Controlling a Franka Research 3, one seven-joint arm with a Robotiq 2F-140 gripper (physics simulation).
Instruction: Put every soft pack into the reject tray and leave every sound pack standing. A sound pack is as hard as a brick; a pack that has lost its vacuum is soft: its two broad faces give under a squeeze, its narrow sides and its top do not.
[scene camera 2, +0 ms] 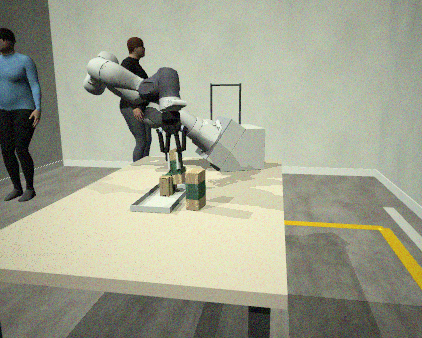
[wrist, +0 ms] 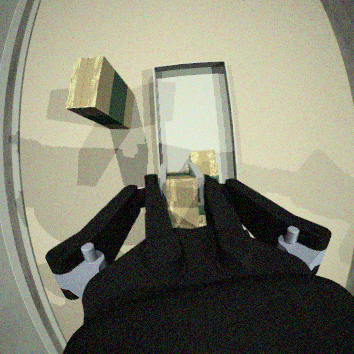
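Observation:
My gripper (scene camera 2: 173, 161) (wrist: 177, 173) points down, shut on a tan pack with a green band (scene camera 2: 173, 165) (wrist: 185, 197), at the robot-side end of the reject tray (scene camera 2: 145, 208) (wrist: 192, 105). Whether the pack touches anything below is hidden. Another tan pack (scene camera 2: 166, 185) (wrist: 203, 159) is in the tray beside the held one; its lower part is hidden in the wrist view. A green and tan part (scene camera 2: 178, 177) shows below the fingers in the scene view; I cannot tell which pack it belongs to. A pack with a green band (scene camera 2: 195, 191) (wrist: 98, 90) stands upright on the table outside the tray.
The pale table (scene camera 2: 150, 250) (wrist: 280, 100) carries the tray and packs. The robot's white base block (scene camera 2: 250, 147) is at the table's far end. One person (scene camera 2: 135, 70) stands behind the arm, and another person (scene camera 2: 19, 82) stands at the far left.

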